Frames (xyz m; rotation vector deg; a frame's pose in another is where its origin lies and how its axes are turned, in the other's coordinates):
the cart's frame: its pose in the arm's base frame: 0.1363 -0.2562 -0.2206 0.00 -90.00 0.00
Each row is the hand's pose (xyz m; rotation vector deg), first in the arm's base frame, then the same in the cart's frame.
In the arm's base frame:
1: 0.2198 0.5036 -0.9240 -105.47 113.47 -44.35
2: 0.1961 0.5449 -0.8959 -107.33 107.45 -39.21
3: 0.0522 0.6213 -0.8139 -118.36 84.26 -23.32
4: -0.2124 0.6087 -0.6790 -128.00 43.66 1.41
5: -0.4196 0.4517 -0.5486 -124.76 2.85 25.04
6: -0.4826 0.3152 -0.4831 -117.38 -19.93 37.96
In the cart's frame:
1: -0.7034 0.7598 -0.0835 95.10 -89.01 -38.80
2: -0.6753 0.8011 -0.0598 96.86 -92.25 -45.03
3: -0.5933 0.8775 0.0841 105.25 -94.82 -70.60
4: -0.4584 0.8649 0.3487 -106.26 83.39 108.63
5: -0.3280 0.7079 0.5559 -75.50 49.91 113.42
6: -0.2625 0.5714 0.6189 -57.06 32.45 111.61

